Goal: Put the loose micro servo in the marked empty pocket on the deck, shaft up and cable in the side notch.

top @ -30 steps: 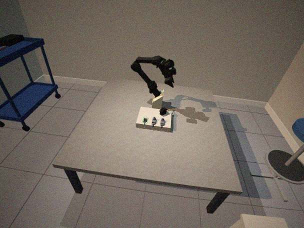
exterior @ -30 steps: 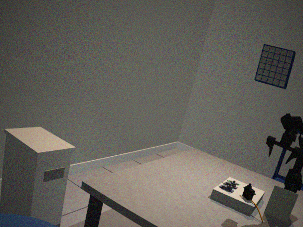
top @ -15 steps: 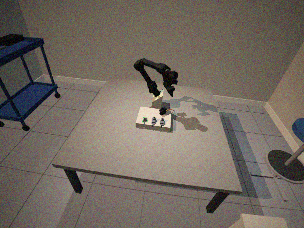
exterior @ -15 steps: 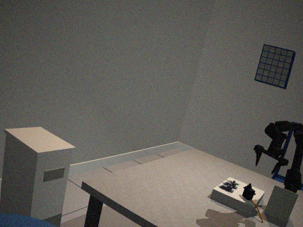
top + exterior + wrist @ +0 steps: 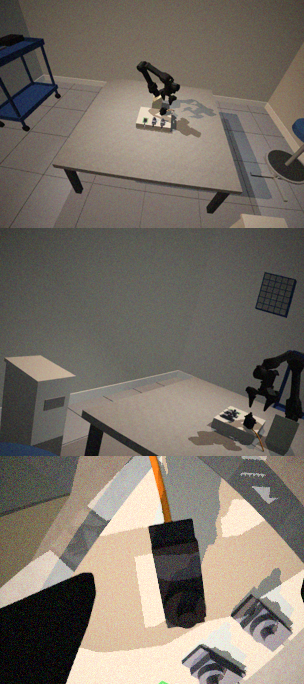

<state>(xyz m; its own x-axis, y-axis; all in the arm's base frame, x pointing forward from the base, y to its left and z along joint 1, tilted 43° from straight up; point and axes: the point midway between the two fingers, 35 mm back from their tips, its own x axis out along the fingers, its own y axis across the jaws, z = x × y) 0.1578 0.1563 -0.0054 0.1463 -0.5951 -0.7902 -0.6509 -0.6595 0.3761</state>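
Right now my gripper tip is 140 mm above the deck, 90 mm to the left of it and 50 mm short of it.
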